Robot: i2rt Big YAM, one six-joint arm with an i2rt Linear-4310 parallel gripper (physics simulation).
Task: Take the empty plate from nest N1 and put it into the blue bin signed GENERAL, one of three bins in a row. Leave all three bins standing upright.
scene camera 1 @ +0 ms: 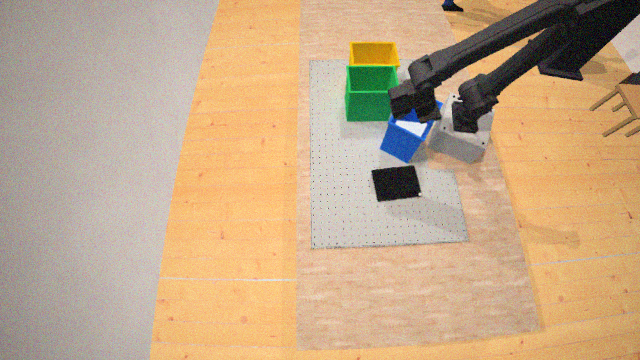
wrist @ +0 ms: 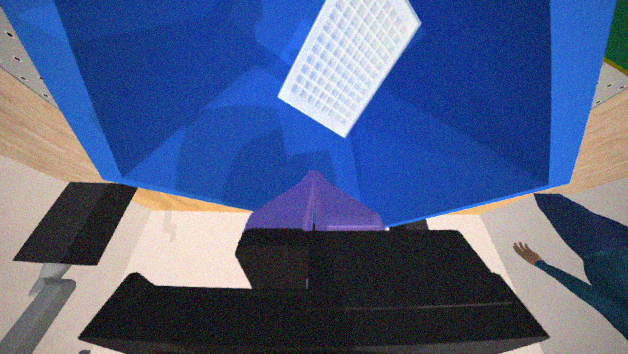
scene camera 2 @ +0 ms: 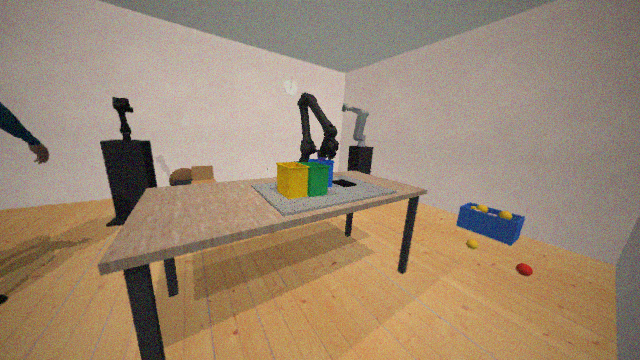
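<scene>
The white gridded plate is inside the walls of the blue bin, set at an angle to them; its depth is hard to tell. The blue bin stands upright, turned relative to the green bin and the yellow bin, which are upright too. My gripper is shut and empty, its purple fingertips together at the blue bin's opening, apart from the plate. In scene camera 1 the fingertips are hidden. The GENERAL sign and the N1 label cannot be read.
A black square pad lies on the perforated grey board near the blue bin. A grey box stands close beside the blue bin, under the arm. A person's arm shows beyond the table.
</scene>
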